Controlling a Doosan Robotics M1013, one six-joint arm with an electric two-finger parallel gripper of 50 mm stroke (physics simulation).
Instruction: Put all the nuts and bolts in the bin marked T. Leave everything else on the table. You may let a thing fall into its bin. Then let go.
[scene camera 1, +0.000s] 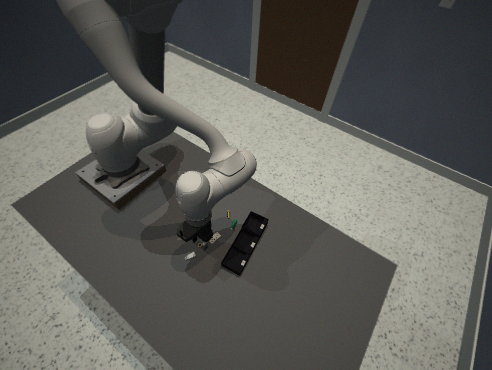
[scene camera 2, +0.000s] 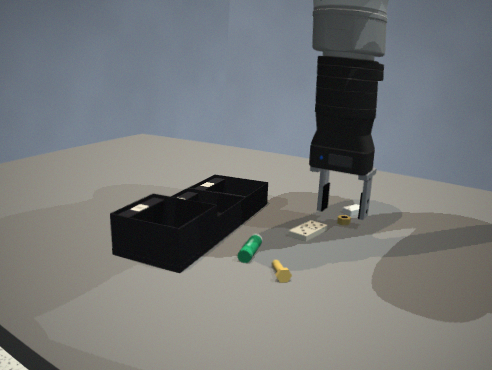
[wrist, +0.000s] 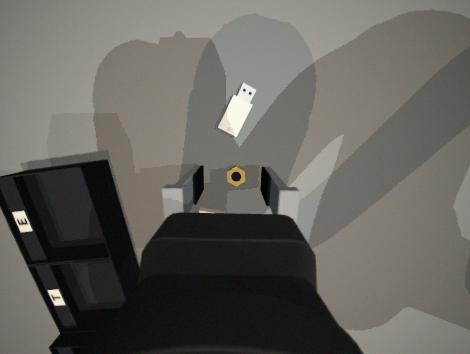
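Pixels of known places: gripper, fingertip midpoint: (scene camera 1: 200, 244) (scene camera 2: 342, 213) (wrist: 232, 178); arm's base, origin of the base link: (scene camera 1: 123, 168).
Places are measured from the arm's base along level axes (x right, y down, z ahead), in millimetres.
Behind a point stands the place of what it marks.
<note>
A brass hex nut (scene camera 1: 200, 245) @[x -20, y 42, z 535 mm] (scene camera 2: 343, 220) @[x -28, y 43, z 529 mm] (wrist: 236, 176) @[x -20, y 41, z 532 mm] lies flat on the table. My gripper (scene camera 2: 343, 212) @[x -21, y 36, z 535 mm] (wrist: 232, 178) @[x -21, y 36, z 535 mm] is open and empty; its fingertips hang a little above the table, and in the wrist view the nut shows between them. A yellow bolt (scene camera 1: 228, 214) @[x -200, y 41, z 510 mm] (scene camera 2: 281, 271) @[x -214, y 38, z 500 mm] lies on its side, beyond the green cylinder from the nut. The bin marked T (wrist: 56, 297) @[x -168, y 22, z 689 mm] is the middle compartment of the black three-part tray (scene camera 1: 231, 269) @[x -39, y 26, z 698 mm] (scene camera 2: 150, 245) @[x -277, y 28, z 613 mm]; the inside of that bin is dark.
A white USB stick (scene camera 1: 190, 256) @[x 37, y 43, z 542 mm] (scene camera 2: 351, 210) @[x 16, y 42, z 539 mm] (wrist: 235, 115) @[x 32, y 42, z 542 mm] lies near the nut. A domino (scene camera 1: 215, 238) @[x -84, y 44, z 554 mm] (scene camera 2: 308, 230) @[x -92, y 43, z 544 mm] lies between the nut and the tray. A green cylinder (scene camera 1: 233, 224) @[x -180, y 37, z 563 mm] (scene camera 2: 250, 248) @[x -193, y 37, z 553 mm] lies beside the tray. The bin marked E (wrist: 21, 221) @[x -87, y 22, z 714 mm] is at the tray's end.
</note>
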